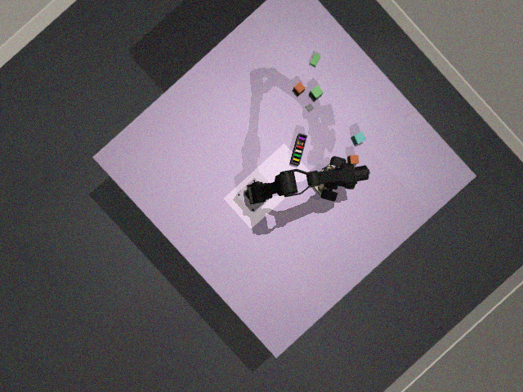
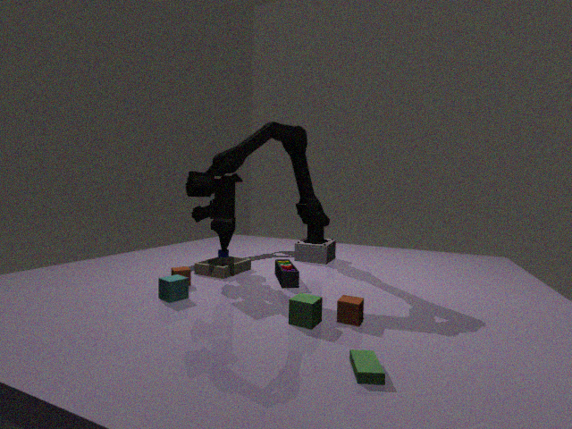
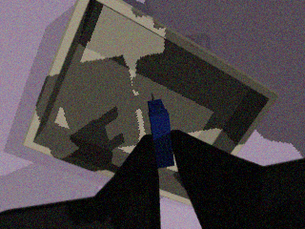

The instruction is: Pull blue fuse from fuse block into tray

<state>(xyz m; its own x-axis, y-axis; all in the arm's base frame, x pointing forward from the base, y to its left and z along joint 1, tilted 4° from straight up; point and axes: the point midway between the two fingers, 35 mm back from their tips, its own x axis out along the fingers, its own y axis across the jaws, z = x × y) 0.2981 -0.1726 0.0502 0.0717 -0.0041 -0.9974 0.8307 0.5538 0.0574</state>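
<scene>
Now: the blue fuse 20 mm below my gripper tip. Round my gripper tip: teal cube 240 mm ahead, 50 mm to the left, 40 mm below; then tray 50 mm below; then green cube 230 mm ahead, 340 mm to the left, 40 mm below.
</scene>
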